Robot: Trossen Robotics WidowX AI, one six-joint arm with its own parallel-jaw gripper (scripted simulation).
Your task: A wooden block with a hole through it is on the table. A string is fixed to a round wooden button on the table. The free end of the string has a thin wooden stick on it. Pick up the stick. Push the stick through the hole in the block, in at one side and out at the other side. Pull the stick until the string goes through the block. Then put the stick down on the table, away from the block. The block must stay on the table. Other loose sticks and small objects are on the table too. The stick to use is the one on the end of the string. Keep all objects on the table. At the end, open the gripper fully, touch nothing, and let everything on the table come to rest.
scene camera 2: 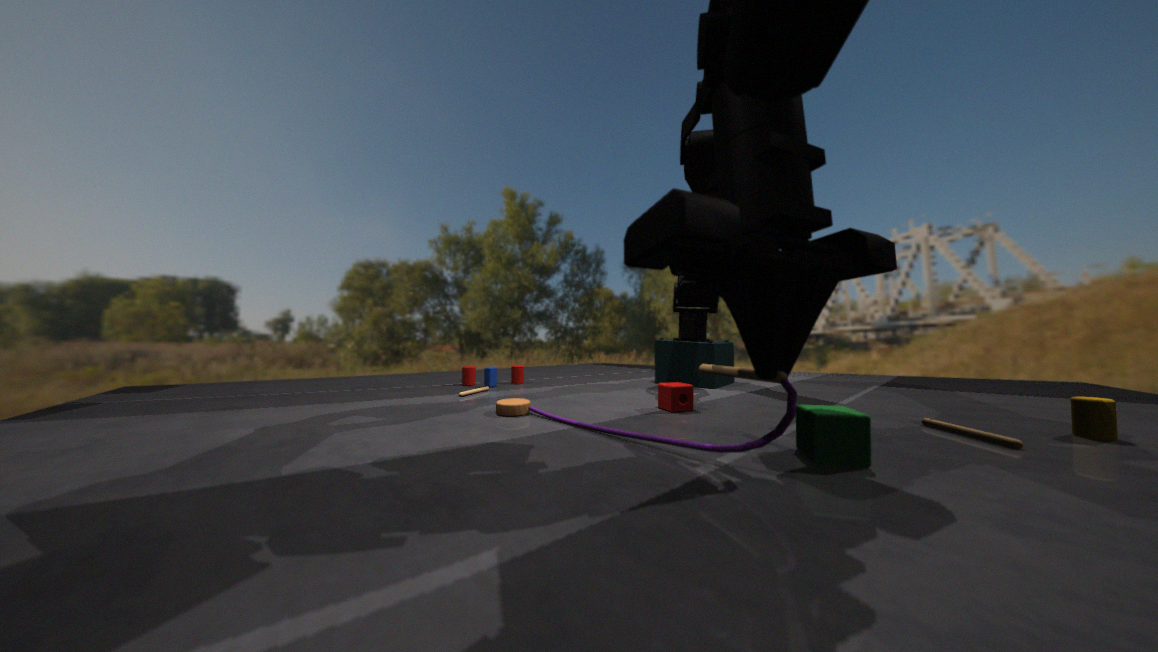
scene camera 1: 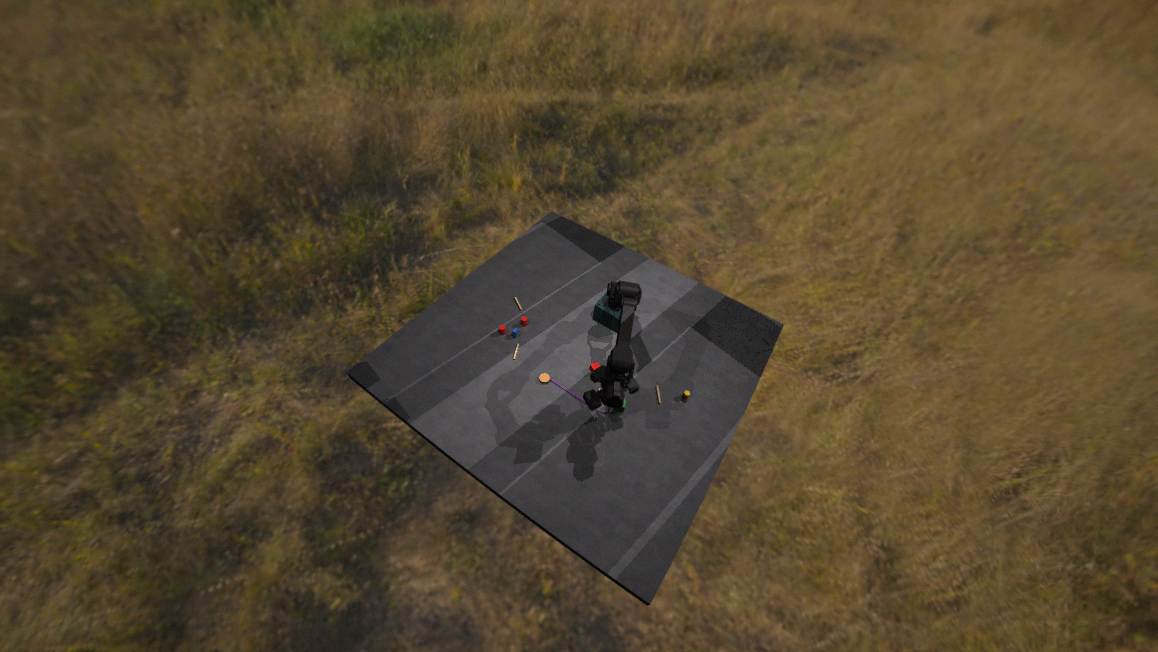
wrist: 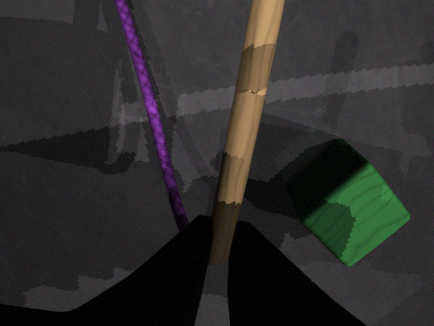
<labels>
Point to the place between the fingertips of my gripper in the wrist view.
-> At 220,232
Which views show my gripper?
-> Scene camera 2, scene camera 1 and the wrist view: all of them.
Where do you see a green block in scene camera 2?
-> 832,435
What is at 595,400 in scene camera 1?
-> My gripper.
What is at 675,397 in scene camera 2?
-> A red block.
</labels>
